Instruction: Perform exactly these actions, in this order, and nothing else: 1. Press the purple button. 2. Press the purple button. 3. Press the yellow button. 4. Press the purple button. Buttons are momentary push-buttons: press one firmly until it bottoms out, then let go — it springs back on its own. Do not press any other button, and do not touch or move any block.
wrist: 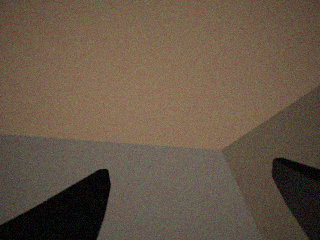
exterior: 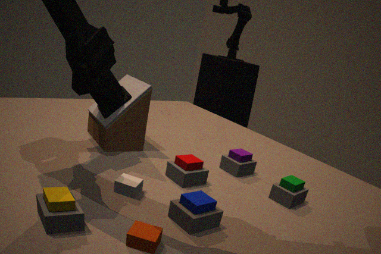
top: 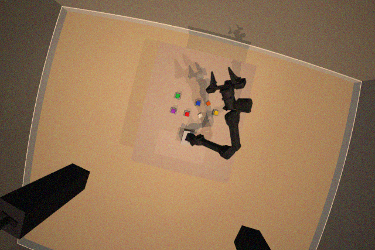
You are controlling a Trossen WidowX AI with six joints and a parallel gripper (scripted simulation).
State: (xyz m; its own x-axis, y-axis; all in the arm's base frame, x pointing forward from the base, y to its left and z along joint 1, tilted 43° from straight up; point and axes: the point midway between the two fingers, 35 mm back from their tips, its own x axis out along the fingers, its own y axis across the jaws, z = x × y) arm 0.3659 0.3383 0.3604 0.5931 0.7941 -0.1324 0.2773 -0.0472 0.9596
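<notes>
Right now the purple button is 28 cm behind my gripper tip, 18 cm to the left of it and 52 cm below it. Round my gripper tip: yellow button (16 cm behind, 17 cm to the right, 52 cm below); orange block (11 cm behind, 8 cm to the right, 54 cm below); blue button (14 cm behind, 52 cm below).
</notes>
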